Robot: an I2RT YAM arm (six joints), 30 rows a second.
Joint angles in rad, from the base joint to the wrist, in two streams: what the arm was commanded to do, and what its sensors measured. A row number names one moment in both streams.
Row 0, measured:
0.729, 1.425, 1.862, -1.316, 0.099, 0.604
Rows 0 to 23, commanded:
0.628, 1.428, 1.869, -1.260, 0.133, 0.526
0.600, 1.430, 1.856, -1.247, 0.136, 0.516
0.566, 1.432, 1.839, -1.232, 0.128, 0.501
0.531, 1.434, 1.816, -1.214, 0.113, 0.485
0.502, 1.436, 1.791, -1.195, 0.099, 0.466
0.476, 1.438, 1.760, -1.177, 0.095, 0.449
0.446, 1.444, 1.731, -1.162, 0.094, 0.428
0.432, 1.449, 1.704, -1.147, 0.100, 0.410
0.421, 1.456, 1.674, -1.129, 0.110, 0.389
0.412, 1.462, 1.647, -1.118, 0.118, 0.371
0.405, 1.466, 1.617, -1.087, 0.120, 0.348
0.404, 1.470, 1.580, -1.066, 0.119, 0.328
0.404, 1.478, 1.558, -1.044, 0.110, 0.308
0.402, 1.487, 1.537, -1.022, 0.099, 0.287
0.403, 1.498, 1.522, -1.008, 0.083, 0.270
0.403, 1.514, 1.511, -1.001, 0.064, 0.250
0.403, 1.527, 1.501, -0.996, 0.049, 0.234
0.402, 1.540, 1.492, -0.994, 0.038, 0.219
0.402, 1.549, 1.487, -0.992, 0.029, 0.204
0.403, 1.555, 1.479, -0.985, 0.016, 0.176
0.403, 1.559, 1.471, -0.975, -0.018, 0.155
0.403, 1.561, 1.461, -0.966, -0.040, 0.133
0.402, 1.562, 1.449, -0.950, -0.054, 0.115
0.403, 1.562, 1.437, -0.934, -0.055, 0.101
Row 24, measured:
0.402, 1.578, 1.461, -1.015, 0.023, 0.218
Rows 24 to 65, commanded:
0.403, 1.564, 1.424, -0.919, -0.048, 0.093
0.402, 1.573, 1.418, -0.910, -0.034, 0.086
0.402, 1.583, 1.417, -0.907, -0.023, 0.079
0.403, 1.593, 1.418, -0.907, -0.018, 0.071
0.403, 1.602, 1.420, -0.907, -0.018, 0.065
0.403, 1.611, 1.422, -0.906, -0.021, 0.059
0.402, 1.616, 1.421, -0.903, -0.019, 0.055
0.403, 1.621, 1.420, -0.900, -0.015, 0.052
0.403, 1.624, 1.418, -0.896, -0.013, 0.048
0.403, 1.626, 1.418, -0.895, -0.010, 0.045
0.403, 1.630, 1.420, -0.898, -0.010, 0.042
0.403, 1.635, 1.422, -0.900, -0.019, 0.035
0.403, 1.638, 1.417, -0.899, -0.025, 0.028
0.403, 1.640, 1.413, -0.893, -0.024, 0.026
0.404, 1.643, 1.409, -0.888, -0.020, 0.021
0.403, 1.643, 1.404, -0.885, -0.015, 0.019
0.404, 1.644, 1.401, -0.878, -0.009, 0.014
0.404, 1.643, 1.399, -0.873, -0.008, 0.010
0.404, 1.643, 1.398, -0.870, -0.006, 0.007
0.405, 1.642, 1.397, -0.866, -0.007, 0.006
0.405, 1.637, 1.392, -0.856, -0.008, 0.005
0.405, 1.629, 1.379, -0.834, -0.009, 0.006
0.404, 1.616, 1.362, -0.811, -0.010, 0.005
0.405, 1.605, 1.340, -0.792, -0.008, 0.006
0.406, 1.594, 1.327, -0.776, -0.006, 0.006
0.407, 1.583, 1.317, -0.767, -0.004, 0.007
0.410, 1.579, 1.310, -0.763, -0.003, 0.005
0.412, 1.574, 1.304, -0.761, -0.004, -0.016
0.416, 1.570, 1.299, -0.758, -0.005, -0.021
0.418, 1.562, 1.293, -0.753, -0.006, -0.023
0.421, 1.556, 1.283, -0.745, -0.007, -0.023
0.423, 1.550, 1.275, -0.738, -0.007, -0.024
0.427, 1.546, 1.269, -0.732, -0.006, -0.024
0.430, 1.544, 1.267, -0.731, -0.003, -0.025
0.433, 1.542, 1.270, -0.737, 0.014, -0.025
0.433, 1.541, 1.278, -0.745, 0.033, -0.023
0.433, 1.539, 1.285, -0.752, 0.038, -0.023
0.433, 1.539, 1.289, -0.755, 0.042, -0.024
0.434, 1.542, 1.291, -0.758, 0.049, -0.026
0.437, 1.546, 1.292, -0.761, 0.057, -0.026
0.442, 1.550, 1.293, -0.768, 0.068, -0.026
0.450, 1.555, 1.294, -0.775, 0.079, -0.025
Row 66, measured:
0.433, 1.579, 1.267, -0.779, 0.025, -0.010
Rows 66 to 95, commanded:
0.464, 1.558, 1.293, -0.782, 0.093, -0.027
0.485, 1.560, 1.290, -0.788, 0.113, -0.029
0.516, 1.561, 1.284, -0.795, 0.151, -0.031
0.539, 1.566, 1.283, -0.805, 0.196, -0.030
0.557, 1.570, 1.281, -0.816, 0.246, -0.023
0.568, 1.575, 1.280, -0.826, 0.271, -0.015
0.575, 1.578, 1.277, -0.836, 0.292, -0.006
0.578, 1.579, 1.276, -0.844, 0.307, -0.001
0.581, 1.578, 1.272, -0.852, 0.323, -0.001
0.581, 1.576, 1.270, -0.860, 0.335, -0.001
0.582, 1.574, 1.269, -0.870, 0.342, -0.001
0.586, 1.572, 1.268, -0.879, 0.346, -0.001
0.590, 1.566, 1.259, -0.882, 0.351, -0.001
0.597, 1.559, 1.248, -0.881, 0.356, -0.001
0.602, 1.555, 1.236, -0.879, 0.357, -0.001
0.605, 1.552, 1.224, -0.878, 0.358, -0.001
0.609, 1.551, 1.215, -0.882, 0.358, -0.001
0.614, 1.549, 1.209, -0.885, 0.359, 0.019
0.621, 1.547, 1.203, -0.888, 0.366, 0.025
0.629, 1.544, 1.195, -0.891, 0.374, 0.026
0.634, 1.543, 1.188, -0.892, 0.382, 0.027
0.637, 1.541, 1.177, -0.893, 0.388, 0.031
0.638, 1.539, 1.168, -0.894, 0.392, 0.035
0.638, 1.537, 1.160, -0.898, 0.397, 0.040
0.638, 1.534, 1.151, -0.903, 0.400, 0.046
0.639, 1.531, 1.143, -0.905, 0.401, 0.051
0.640, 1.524, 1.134, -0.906, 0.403, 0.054
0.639, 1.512, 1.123, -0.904, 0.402, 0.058
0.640, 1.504, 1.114, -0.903, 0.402, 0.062
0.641, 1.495, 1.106, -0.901, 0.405, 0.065
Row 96, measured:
0.638, 1.570, 1.128, -0.893, 0.371, 0.034
